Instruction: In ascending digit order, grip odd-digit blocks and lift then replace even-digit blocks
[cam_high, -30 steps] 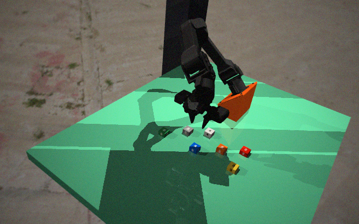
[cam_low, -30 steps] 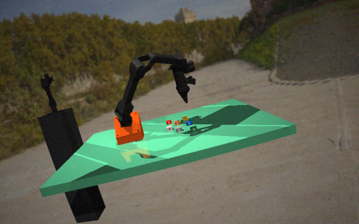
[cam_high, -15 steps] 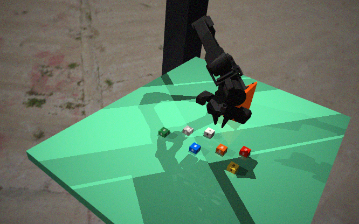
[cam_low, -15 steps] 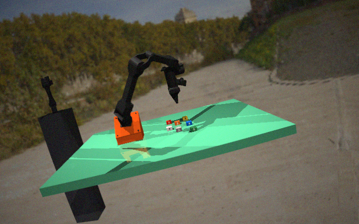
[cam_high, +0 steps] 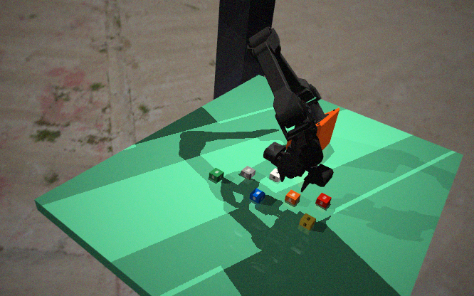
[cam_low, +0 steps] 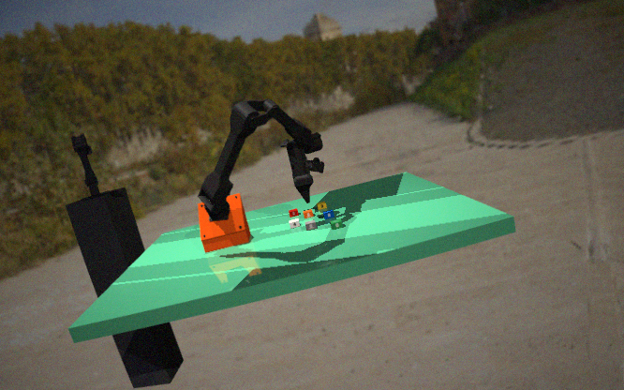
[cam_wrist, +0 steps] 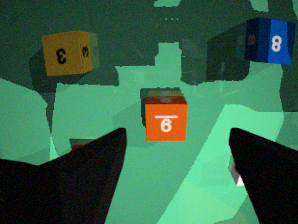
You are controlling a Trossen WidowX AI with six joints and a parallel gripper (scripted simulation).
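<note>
Now: the orange block 40 mm below my gripper tip, 10 mm to the left of it and 10 mm behind it. Also, from my gripper tip: yellow block 90 mm to the left, 40 mm below, 40 mm ahead; red block 70 mm to the left, 70 mm behind, 40 mm below; blue block 70 mm to the right, 60 mm ahead, 40 mm below.
</note>
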